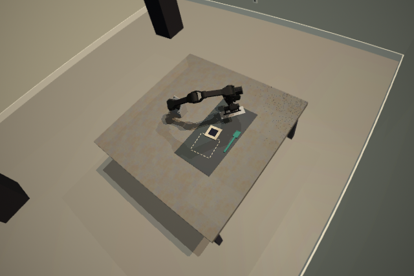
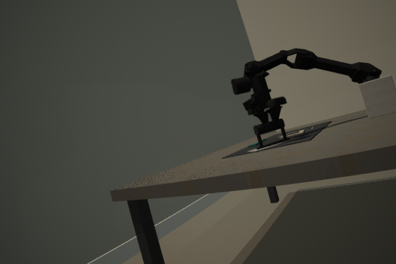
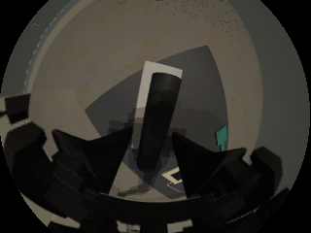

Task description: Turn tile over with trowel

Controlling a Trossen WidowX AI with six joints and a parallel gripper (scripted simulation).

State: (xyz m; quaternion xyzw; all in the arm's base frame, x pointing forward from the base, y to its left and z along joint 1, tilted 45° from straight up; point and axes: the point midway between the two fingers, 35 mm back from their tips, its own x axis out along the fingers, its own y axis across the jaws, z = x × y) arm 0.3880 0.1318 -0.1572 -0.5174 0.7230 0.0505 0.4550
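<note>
Now: the black-handled float 3 cm below my gripper tip, 1 cm to the right of it and 1 cm behind it. The rest, counted from my gripper tip: dark mat: 22 cm to the right, 8 cm below, 1 cm ahead; then green trowel: 21 cm to the right, 15 cm ahead, 6 cm below; then cream tile: 23 cm to the right, 6 cm below, 2 cm behind.
</note>
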